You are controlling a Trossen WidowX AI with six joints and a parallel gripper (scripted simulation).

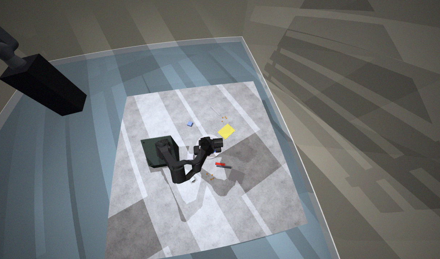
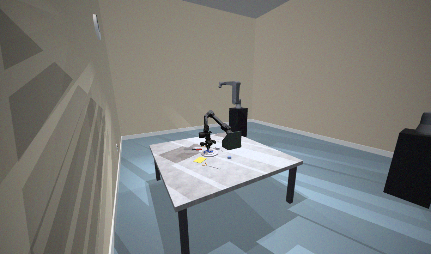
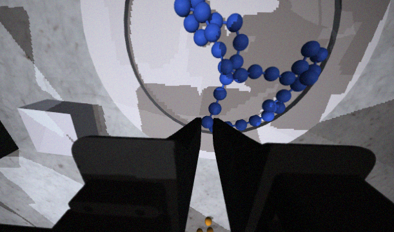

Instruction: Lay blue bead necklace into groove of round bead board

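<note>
My gripper tip is 5 cm to the right of the round white bead board, 2 cm short of it and 1 cm above it. Also, from my gripper tip: cream cube 16 cm to the right, 15 cm behind; then yellow sheet 19 cm ahead, 14 cm to the left, 2 cm below; then grey tool 12 cm to the right, 8 cm ahead, 1 cm below.
</note>
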